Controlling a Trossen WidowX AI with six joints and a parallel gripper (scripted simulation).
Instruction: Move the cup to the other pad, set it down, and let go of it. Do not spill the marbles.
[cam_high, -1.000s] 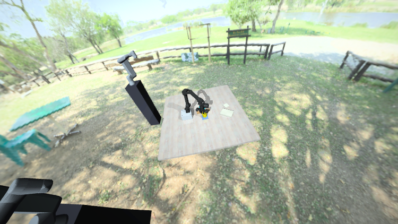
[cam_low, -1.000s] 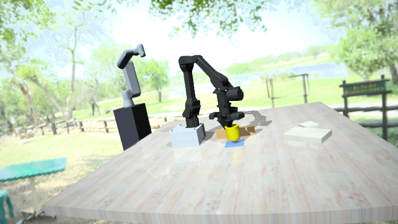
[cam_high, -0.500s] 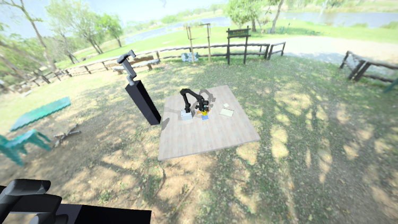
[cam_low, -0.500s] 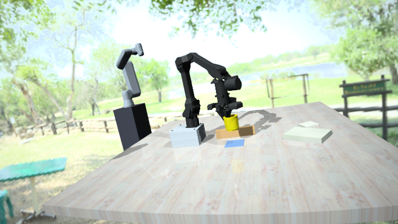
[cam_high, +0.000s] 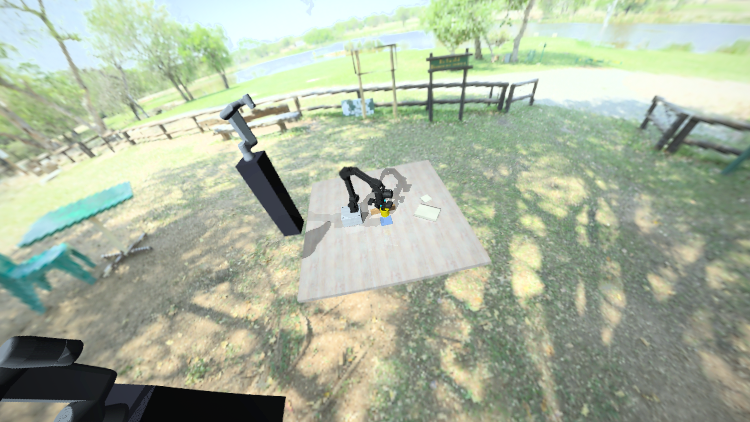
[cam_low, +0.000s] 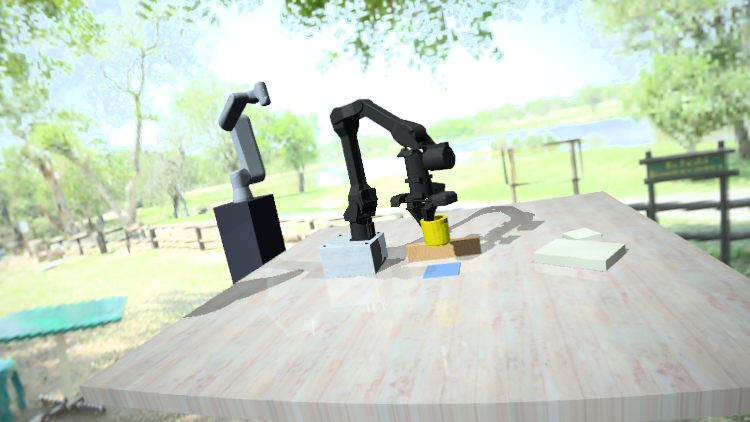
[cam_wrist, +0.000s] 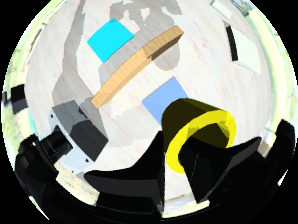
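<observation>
My gripper tip is 210 mm to the right of the cyan pad and 120 mm above it. Also, from my gripper tip: yellow cup: 20 mm ahead, 10 mm to the right; low wooden bar: 100 mm to the left, 90 mm below, 10 mm ahead; light blue pad: 120 mm below, 20 mm ahead, 10 mm to the right.
</observation>
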